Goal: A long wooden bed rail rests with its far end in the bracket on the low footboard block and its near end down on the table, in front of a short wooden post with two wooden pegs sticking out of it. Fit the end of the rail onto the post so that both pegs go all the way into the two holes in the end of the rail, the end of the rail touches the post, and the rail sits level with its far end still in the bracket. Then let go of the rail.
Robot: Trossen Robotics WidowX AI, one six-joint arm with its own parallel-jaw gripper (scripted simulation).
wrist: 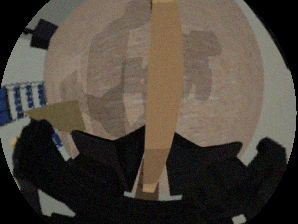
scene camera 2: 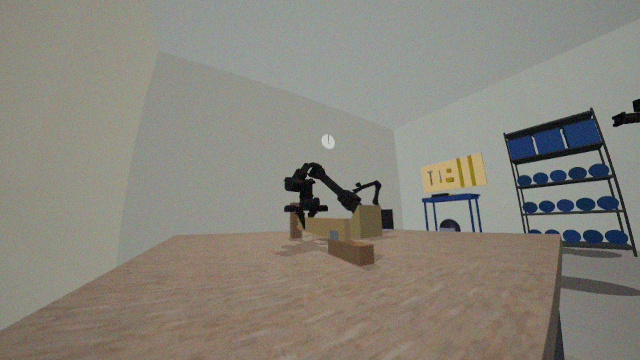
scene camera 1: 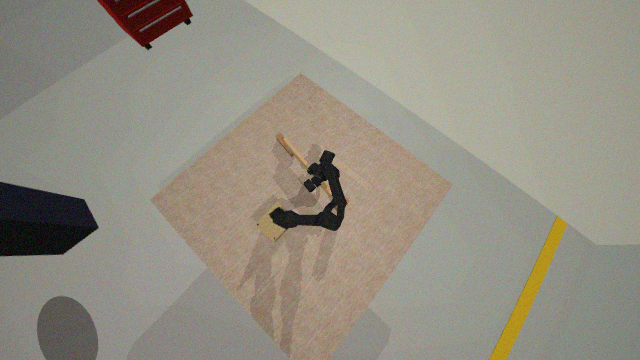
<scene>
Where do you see a wooden rail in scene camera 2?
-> At 322,226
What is my gripper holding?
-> A wooden rail.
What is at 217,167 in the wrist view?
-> My gripper.
</scene>
